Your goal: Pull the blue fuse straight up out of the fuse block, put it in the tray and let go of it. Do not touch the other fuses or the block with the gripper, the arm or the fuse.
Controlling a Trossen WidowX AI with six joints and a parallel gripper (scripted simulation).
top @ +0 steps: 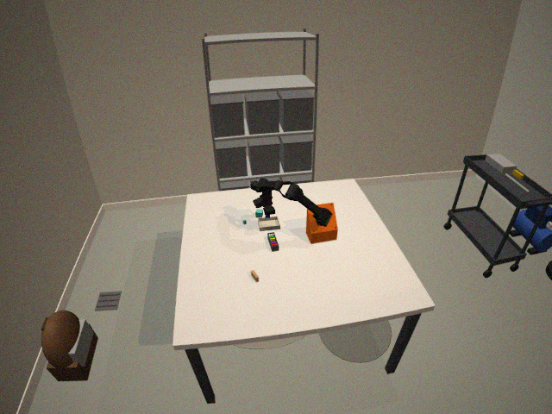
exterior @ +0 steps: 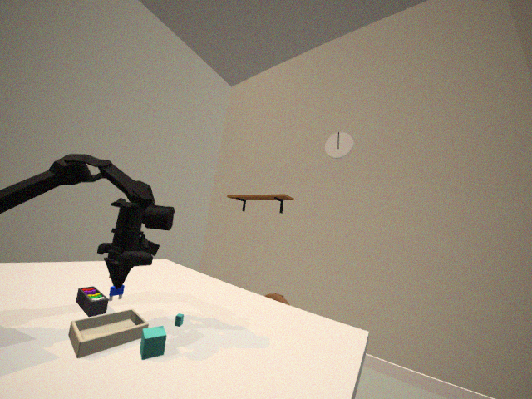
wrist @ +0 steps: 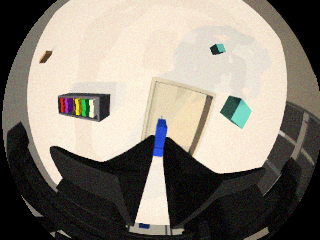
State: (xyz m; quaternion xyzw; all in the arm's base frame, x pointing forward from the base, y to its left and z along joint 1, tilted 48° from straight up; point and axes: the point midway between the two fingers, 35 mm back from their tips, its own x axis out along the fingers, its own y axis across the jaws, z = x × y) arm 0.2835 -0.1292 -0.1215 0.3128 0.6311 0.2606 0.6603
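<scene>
Right now the grey tray is 10 mm behind my gripper tip, 30 mm to the right of it and 100 mm below it. From my gripper tip the other things lie so: small teal cube: 130 mm ahead, 90 mm to the right, 90 mm below; then blue fuse: 10 mm below; then large teal cube: 20 mm ahead, 140 mm to the right, 80 mm below.
</scene>
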